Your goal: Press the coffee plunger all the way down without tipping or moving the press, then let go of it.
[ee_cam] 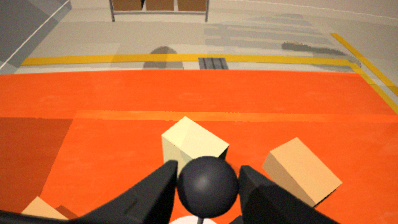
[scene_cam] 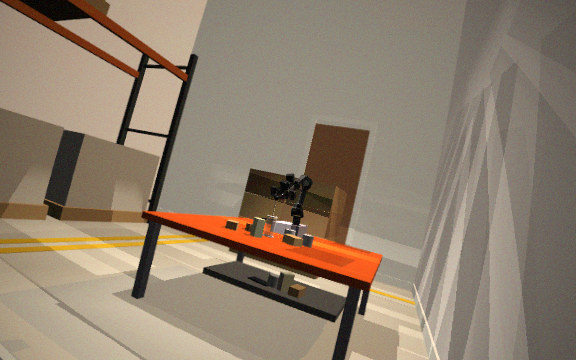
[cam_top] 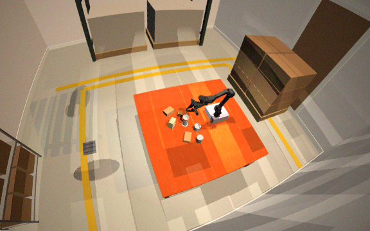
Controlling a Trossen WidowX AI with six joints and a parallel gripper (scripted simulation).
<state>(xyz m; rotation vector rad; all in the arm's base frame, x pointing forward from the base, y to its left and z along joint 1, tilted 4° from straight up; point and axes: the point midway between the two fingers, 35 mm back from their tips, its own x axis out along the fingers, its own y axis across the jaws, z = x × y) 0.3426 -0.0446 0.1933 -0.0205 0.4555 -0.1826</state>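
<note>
The coffee press lies 13 cm below my gripper tip and 1 cm to the right of it.
</note>
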